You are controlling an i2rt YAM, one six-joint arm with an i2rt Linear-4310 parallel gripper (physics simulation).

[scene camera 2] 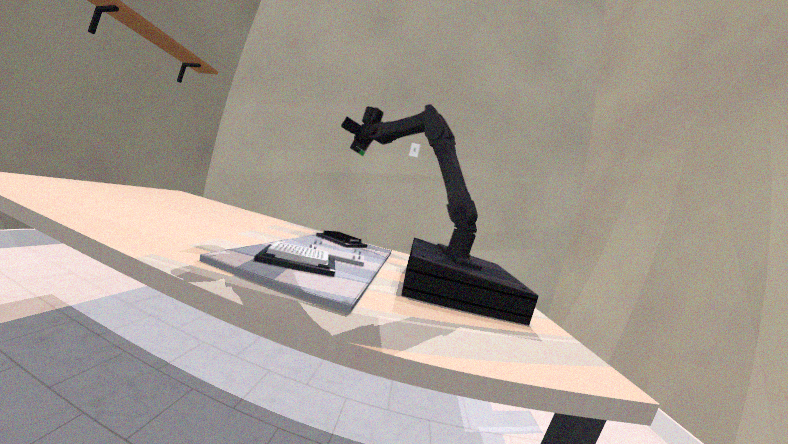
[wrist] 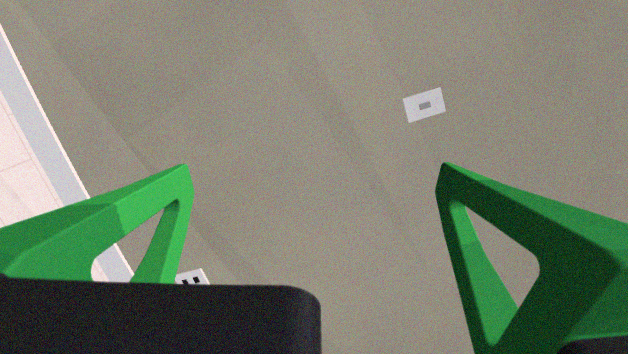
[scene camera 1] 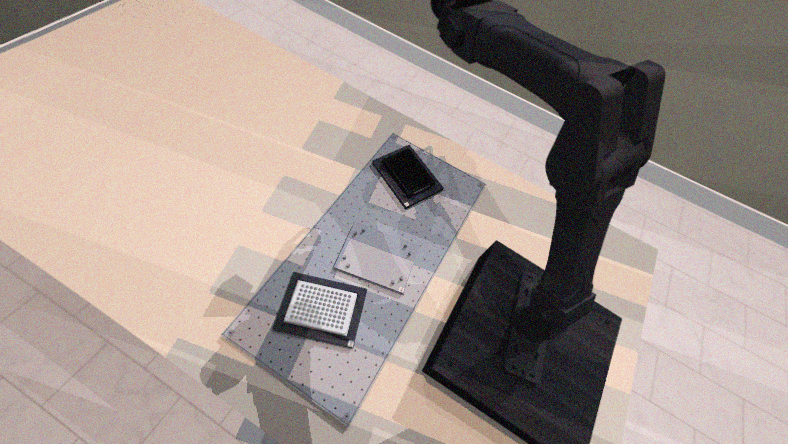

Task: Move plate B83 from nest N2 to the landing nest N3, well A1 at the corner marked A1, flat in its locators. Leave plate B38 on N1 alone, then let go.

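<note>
My gripper [scene camera 2: 361, 151] [wrist: 314, 177] is open and empty, high above the table; its green fingertips stand wide apart against the wall in the wrist view. A white many-welled plate [scene camera 1: 321, 307] [scene camera 2: 297, 253] lies in a black nest [scene camera 1: 357, 317]. A black plate [scene camera 1: 408, 168] lies in another black nest [scene camera 1: 424, 196] at the board's far end. Between them is a pale nest [scene camera 1: 374, 264] [scene camera 2: 350, 259] with small locator pins and no plate on it. The names B83 and B38 and the corner letters are too small to read.
The nests stand on a perforated grey board [scene camera 1: 330, 375] [scene camera 2: 330, 295]. The arm's black base [scene camera 1: 468, 358] [scene camera 2: 468, 281] stands beside it. A wooden shelf [scene camera 2: 154, 38] hangs on the wall. A white wall fitting [scene camera 2: 414, 150] [wrist: 424, 116] is behind the arm.
</note>
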